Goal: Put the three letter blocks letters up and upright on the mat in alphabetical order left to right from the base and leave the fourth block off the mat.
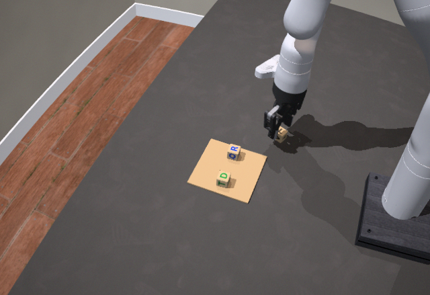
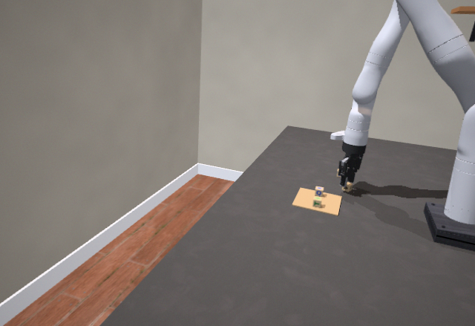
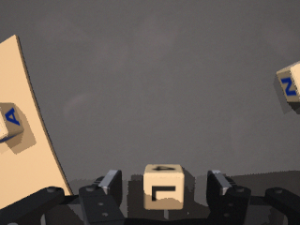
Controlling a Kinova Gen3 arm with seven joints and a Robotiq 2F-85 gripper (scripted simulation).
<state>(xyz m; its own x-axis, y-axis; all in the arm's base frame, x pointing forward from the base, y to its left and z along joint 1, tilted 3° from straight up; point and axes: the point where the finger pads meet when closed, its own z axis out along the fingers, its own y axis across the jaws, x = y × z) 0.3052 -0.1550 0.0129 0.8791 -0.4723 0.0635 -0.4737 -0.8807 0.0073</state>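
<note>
Now: the tan mat 9 cm ahead of my hand, 13 cm to the left of it and 3 cm below it.
</note>
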